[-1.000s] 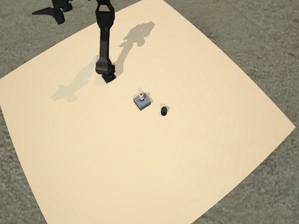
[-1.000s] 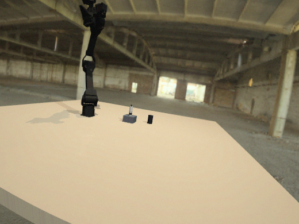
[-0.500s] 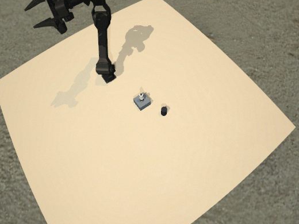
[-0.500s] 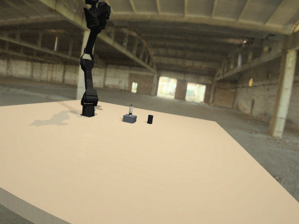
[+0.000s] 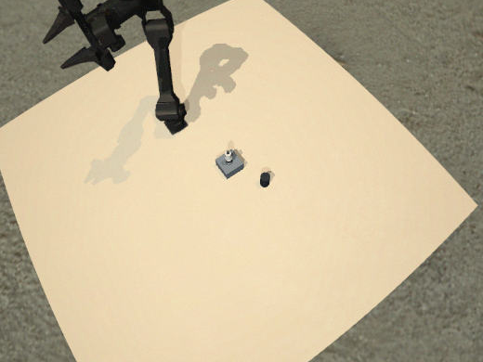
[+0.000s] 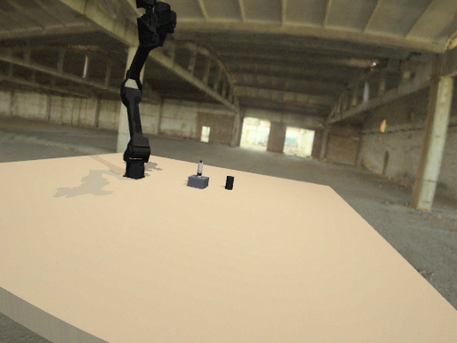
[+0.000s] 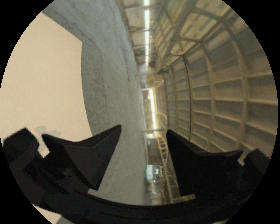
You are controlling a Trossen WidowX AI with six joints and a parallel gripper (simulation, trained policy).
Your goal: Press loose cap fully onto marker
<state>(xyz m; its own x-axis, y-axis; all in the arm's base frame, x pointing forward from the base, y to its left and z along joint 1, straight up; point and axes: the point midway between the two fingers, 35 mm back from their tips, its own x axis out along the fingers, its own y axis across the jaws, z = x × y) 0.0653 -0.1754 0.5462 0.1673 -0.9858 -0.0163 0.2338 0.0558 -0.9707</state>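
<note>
The black marker cap lies 28 cm ahead of my gripper tip, 32 cm to the left of it and 52 cm below it. Also, from my gripper tip: grey holder block (17 cm ahead, 27 cm to the left, 53 cm below).
</note>
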